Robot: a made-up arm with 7 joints.
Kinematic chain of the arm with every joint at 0, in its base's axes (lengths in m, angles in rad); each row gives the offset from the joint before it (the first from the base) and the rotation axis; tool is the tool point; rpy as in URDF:
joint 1: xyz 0 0 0.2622 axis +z
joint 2: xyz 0 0 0 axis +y
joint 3: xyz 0 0 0.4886 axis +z
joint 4: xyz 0.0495 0 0 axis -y
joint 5: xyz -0.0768 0 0.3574 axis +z
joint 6: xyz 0 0 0 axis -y
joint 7: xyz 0.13 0 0 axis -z
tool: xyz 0 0 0 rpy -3.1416 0 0
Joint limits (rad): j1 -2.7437..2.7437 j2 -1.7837..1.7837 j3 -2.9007..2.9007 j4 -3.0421..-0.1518 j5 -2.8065..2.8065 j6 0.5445..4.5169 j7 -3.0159..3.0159
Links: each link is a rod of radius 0.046 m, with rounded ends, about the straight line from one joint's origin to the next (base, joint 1, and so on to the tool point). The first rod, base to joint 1, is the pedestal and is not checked.
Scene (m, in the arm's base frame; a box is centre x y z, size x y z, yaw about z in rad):
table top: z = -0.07
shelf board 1: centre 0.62 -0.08 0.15 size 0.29 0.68 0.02 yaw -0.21
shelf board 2: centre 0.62 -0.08 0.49 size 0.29 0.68 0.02 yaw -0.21
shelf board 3: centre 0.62 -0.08 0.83 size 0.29 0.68 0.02 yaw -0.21
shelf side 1: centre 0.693 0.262 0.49 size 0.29 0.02 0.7 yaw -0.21
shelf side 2: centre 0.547 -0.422 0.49 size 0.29 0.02 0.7 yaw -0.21
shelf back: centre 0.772 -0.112 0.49 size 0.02 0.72 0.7 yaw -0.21
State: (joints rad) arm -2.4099 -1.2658 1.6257 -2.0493 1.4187 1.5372 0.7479
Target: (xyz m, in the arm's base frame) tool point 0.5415 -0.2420 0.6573
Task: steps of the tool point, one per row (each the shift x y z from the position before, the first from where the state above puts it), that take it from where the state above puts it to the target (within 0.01 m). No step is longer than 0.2 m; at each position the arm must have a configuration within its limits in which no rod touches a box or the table.
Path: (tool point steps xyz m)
1: -0.0904 0.0156 0.0037
2: -0.0962 0.0205 0.0009
3: -0.1003 0.0251 -0.0047
4: 0.0214 -0.0543 0.1539
5: -0.0501 -0.0255 0.1728
6: 0.1377 -0.0425 0.0089
7: 0.1318 -0.0149 -0.0089

